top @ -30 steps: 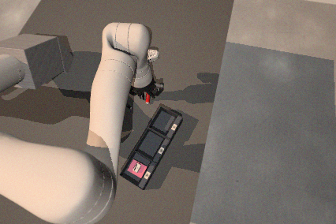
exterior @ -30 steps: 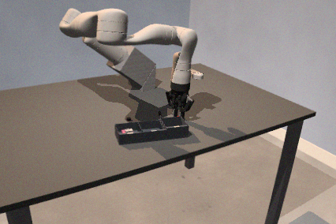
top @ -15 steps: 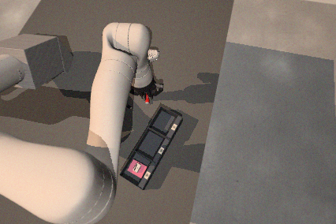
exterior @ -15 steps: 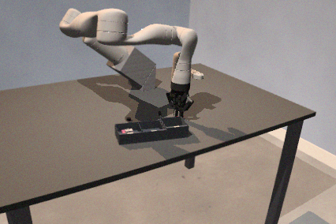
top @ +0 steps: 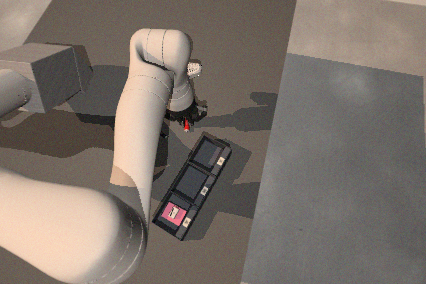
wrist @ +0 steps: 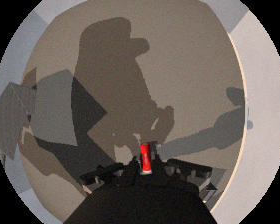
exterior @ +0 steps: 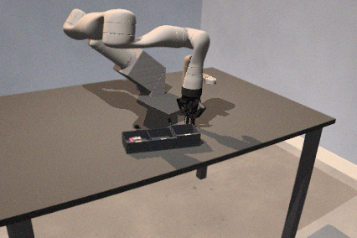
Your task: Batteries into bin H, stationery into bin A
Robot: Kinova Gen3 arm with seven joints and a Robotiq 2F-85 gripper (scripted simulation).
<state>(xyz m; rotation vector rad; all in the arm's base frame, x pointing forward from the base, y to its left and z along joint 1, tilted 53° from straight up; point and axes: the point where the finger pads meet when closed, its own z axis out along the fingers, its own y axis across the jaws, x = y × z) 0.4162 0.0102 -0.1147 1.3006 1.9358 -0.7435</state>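
Right now my hand is 8 cm short of the three joined bins and 16 cm to the left of it. Round my hand: dark round thing (7 cm behind, 18 cm to the right, 2 cm below); then flat pink piece (6 cm ahead, 24 cm to the right, 1 cm below); then red battery (2 cm below).
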